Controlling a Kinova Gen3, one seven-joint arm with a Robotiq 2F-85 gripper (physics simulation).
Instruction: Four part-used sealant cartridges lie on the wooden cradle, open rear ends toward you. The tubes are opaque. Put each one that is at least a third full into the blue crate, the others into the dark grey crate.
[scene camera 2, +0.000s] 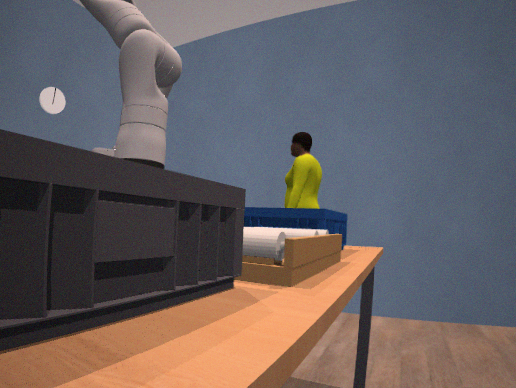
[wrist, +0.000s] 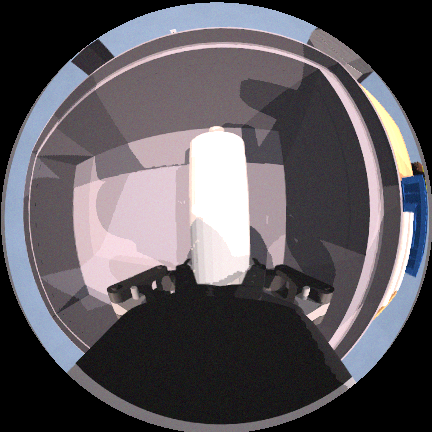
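Places are measured from the arm's base along level axes (x ahead, y left, z up), in centimetres.
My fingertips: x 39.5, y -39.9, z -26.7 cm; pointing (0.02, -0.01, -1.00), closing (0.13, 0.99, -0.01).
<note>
Ahead of a thing's pixels: the offset from my fingertips to its top centre. Level surfaces: height alone.
My gripper (wrist: 221, 262) is shut on a white cartridge @[dx -1.9, dy +0.3, dz +6.3 cm] (wrist: 219, 200), whose small nozzle end points away at the top of the wrist view. The gripper and cartridge are inside the dark grey crate @[dx -3.7, dy -9.7, dz +13.0 cm] (scene camera 2: 135, 177) (wrist: 327, 200), above or near its floor; the exact gap cannot be told. In the scene view the crate wall hides them. White cartridges @[dx +7.9, dy +17.0, dz +6.8 cm] (scene camera 2: 262, 241) (wrist: 407, 240) lie on the wooden cradle (scene camera 2: 315, 250); how many is partly hidden. The blue crate @[dx +7.9, dy +78.5, dz +13.0 cm] (scene camera 2: 300, 214) (wrist: 415, 200) stands beyond the cradle. The cartridges are opaque, and their fill does not show here.
The wooden table @[dz -1.7 cm] (scene camera 2: 210, 340) carries crates and cradle. The crate's tall walls surround the gripper on the sides seen in the wrist view. The arm (scene camera 2: 142, 100) comes down behind the grey crate's near wall. A person in yellow (scene camera 2: 304, 180) stands beyond the blue crate.
</note>
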